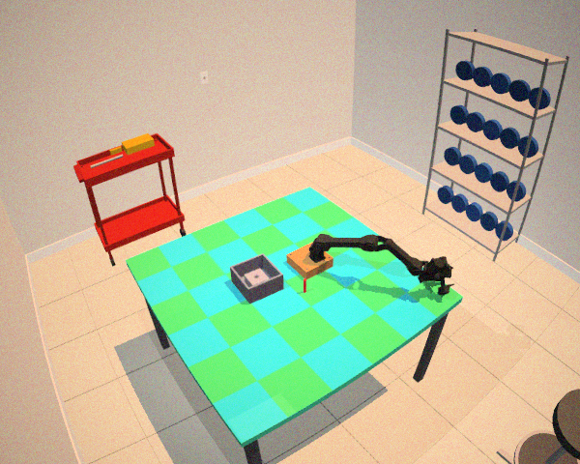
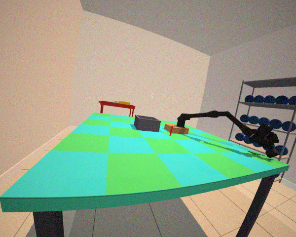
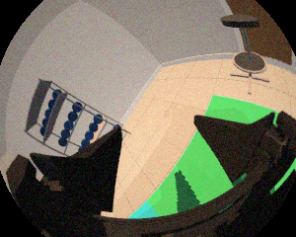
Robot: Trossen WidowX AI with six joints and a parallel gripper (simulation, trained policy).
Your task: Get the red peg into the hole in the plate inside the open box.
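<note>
The red peg lies 650 mm ahead of my gripper tip, 390 mm to the right of it and 30 mm below it. From my gripper tip the other things lie so: pale plate 820 mm ahead, 550 mm to the right, 20 mm below; then grey box 820 mm ahead, 550 mm to the right, 40 mm below.
</note>
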